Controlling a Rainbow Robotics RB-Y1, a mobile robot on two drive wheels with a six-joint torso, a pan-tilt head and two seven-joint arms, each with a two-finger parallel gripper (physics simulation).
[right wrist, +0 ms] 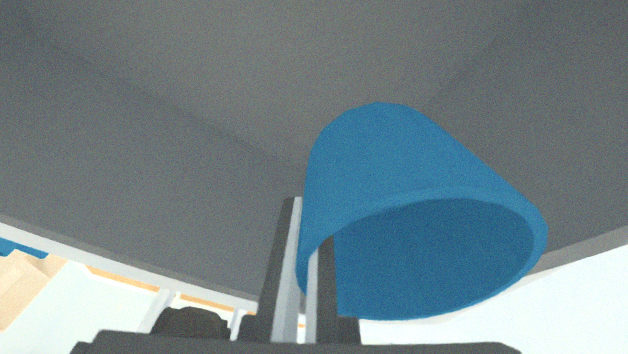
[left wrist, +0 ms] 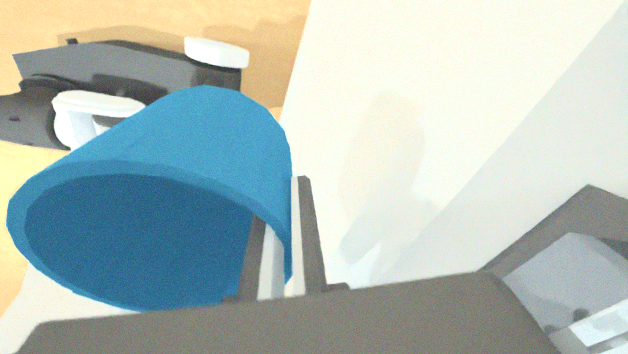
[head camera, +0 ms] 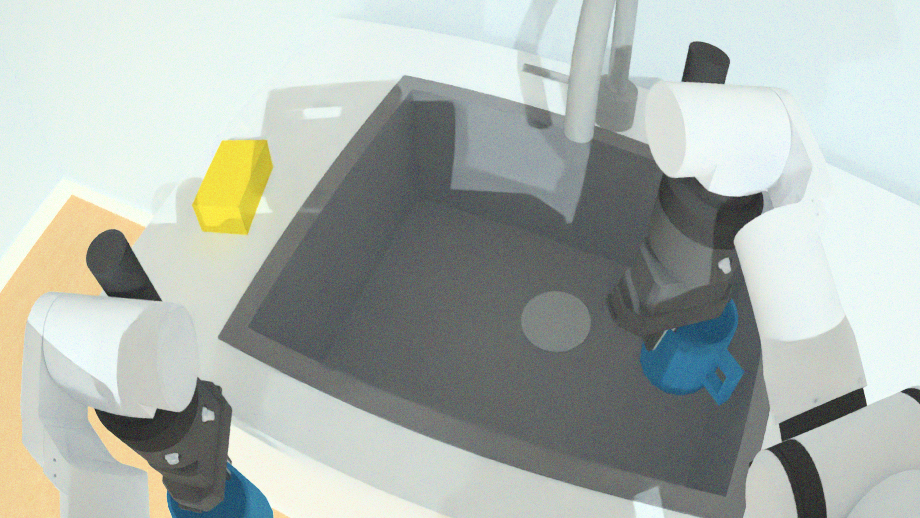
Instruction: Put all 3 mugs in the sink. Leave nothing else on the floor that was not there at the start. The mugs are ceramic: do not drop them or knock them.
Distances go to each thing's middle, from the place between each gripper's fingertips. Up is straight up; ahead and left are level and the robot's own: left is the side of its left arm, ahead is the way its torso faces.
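Labels:
The yellow sponge (head camera: 227,200) lies 430 mm to the left of my right hand, 180 mm ahead of it and 30 mm above it.
Relative to the sponge, my left hand is 60 mm below it, 30 mm to the right of it and 310 mm short of it.

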